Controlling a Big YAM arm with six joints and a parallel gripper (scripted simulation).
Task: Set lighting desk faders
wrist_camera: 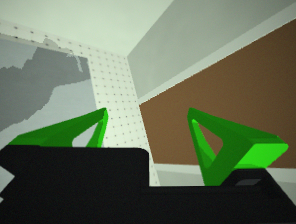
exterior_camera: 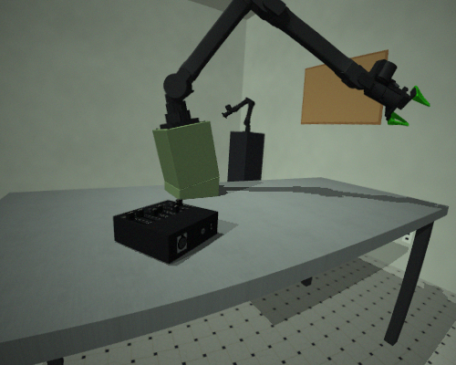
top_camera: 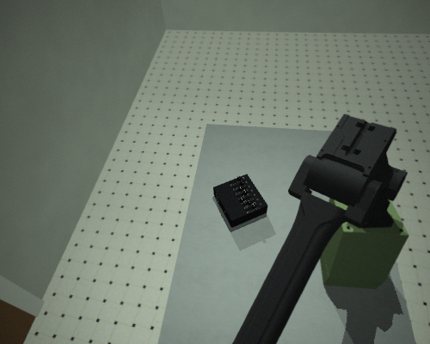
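My hand is 770 mm to the left of the channel 3 fader cap, 280 mm above it and 260 mm past it. Also, from my hand: channel 4 fader cap: 800 mm to the right, 280 mm below, 270 mm behind.
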